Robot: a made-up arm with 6 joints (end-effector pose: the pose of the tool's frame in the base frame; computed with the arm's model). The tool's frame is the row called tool. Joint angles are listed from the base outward.
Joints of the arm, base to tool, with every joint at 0 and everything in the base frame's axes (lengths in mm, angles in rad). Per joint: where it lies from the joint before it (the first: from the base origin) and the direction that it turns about. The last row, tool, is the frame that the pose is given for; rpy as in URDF.
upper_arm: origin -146.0 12.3 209.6 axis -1 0 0
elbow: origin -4.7 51.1 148.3 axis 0 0 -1
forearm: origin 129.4 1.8 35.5 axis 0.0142 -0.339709 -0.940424
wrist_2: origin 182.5 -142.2 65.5 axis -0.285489 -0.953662 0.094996
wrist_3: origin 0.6 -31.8 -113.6 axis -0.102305 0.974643 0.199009
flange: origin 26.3 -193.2 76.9 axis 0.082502 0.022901 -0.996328
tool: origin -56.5 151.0 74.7 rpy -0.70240 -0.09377 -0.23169
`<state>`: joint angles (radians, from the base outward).
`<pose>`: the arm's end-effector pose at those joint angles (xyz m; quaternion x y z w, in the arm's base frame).
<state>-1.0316 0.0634 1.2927 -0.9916 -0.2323 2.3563</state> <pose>-0.3737 -0.2475 -0.0158 -0.0495 -0.8657 0.3203 0.3815</pose>
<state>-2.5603 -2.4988 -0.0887 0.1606 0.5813 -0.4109</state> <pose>-0.2917 -0.5193 0.1905 -0.0060 -0.9744 -0.0552 0.2179</pose>
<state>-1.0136 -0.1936 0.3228 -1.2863 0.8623 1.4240</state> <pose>0.1053 -0.0169 0.0993 -0.3381 0.7321 0.2995 0.5098</pose>
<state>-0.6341 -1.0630 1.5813 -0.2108 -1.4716 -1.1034</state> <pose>-0.1438 0.0419 0.1368 -0.2811 -0.4642 -0.5271 0.6540</pose>
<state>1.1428 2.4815 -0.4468 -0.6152 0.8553 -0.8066</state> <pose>-0.6396 0.1656 0.4011 -0.0955 -0.0262 -0.4382 0.8934</pose>
